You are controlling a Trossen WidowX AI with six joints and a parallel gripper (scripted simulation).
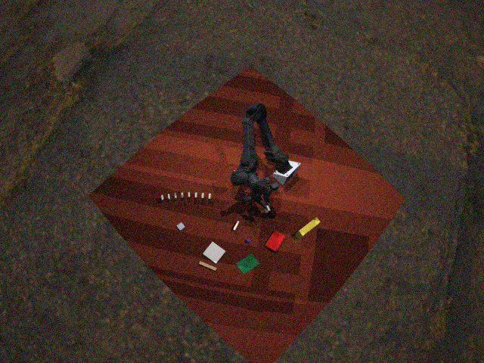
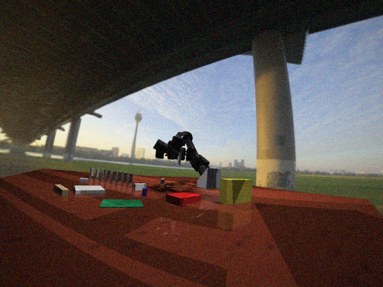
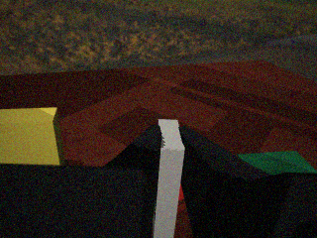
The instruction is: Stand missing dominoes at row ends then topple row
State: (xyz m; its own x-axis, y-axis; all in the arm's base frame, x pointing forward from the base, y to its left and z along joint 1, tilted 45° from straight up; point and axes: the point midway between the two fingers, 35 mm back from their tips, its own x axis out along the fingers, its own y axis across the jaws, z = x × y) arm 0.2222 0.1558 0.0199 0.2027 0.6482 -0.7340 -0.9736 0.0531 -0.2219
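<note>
Now: gripper tip 15 cm above the red block, 12 cm to the right of it and 3 cm short of it. Round my gripper tip: green tile 21 cm ahead, 16 cm below, 13 cm to the left; then yellow block 18 cm to the left, 14 cm behind, 12 cm below; then purple piece 15 cm below, 14 cm ahead, 4 cm to the left.
</note>
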